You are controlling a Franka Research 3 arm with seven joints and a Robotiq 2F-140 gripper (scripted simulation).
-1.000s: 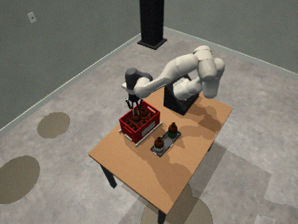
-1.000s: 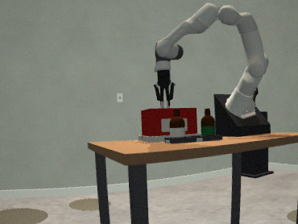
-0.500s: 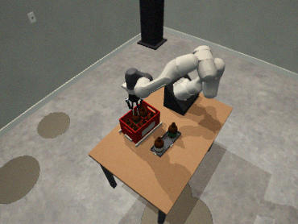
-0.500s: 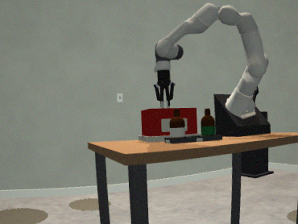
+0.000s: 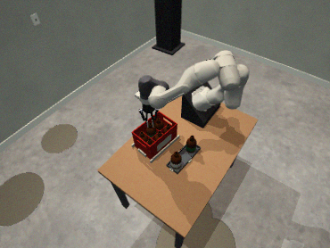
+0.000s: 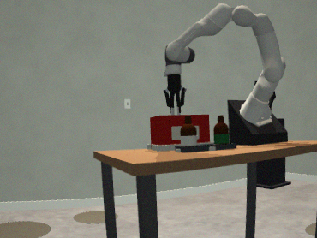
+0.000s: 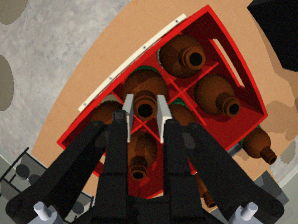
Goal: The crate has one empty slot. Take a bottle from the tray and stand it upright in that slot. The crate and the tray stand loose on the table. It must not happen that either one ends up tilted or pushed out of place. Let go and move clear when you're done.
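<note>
Now: hand 10 mm short of the red crate, 40 mm to the right of it and 110 mm above it. From my hand the other things lie so: grey tray: 290 mm to the left, 180 mm below.
</note>
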